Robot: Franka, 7 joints.
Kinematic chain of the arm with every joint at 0, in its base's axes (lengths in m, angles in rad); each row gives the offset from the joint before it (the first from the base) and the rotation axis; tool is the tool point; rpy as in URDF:
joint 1: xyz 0 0 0.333 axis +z
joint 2: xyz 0 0 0 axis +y
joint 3: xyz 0 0 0.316 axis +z
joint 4: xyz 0.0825 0 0 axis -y
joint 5: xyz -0.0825 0 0.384 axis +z
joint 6: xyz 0 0 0 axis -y
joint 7: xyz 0.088 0 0 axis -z
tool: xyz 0 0 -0.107 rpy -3.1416 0 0
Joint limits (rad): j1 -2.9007..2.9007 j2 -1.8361..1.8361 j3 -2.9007..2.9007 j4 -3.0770..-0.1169 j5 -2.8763..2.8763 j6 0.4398..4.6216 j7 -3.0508..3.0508
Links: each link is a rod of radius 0.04 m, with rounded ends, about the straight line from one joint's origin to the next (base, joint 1, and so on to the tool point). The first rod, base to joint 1, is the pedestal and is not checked.
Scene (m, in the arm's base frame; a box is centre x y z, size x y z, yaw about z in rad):
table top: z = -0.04
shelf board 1: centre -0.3 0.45 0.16 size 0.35 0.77 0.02 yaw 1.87
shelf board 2: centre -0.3 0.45 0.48 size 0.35 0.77 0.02 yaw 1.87
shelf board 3: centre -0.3 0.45 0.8 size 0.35 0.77 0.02 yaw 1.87
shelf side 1: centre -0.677 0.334 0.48 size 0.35 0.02 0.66 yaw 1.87
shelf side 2: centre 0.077 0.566 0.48 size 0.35 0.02 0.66 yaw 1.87
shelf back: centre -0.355 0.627 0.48 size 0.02 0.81 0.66 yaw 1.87
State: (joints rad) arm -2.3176 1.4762 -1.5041 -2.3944 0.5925 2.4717 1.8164
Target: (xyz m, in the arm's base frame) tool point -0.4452 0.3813 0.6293
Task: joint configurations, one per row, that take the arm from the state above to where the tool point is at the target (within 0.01 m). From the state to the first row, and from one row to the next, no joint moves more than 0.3 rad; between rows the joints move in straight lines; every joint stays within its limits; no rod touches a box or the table.
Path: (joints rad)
1: -2.0485 1.4750 -1.5313 -2.5374 0.5775 2.3652 1.8164
2: -1.7793 1.4738 -1.5584 -2.6804 0.5626 2.2586 1.8164
3: -1.5102 1.4726 -1.5856 -2.8234 0.5476 2.1521 1.8164
4: -1.6401 1.5669 -1.7997 -2.7058 0.5652 2.2700 1.8164
5: -1.7700 1.6612 -2.0137 -2.5882 0.5827 2.3878 1.8164
6: -1.8999 1.7555 -2.2278 -2.4706 0.6002 2.5057 1.8164
7: -2.1187 1.5852 -2.1300 -2.2793 0.5967 2.5481 1.8164
8: -2.3376 1.4148 -2.0321 -2.0881 0.5931 2.5906 1.8164
9: -2.5564 1.2444 -1.9343 -1.8968 0.5895 2.6330 1.8164

